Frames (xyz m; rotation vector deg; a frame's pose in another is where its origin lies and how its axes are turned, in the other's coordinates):
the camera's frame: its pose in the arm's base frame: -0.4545 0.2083 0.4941 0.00 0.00 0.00
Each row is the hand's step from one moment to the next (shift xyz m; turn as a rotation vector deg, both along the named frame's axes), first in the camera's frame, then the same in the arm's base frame.
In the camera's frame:
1: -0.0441 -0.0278 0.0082 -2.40 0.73 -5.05
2: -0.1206 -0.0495 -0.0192 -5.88 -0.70 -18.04
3: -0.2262 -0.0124 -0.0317 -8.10 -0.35 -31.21
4: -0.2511 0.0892 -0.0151 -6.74 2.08 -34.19
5: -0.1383 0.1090 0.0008 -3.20 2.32 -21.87
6: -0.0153 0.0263 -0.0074 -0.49 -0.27 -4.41
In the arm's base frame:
1: -0.0441 -0.0278 0.0082 -2.40 0.73 -5.05
2: -0.1206 -0.0495 -0.0192 -5.88 -0.70 -18.04
3: -0.2262 -0.0124 -0.0317 -8.10 -0.35 -31.21
4: -0.2511 0.0892 -0.0151 -6.74 2.08 -34.19
5: -0.1383 0.1090 0.0008 -3.20 2.32 -21.87
6: -0.0153 0.0263 -0.0074 -0.49 -0.27 -4.41

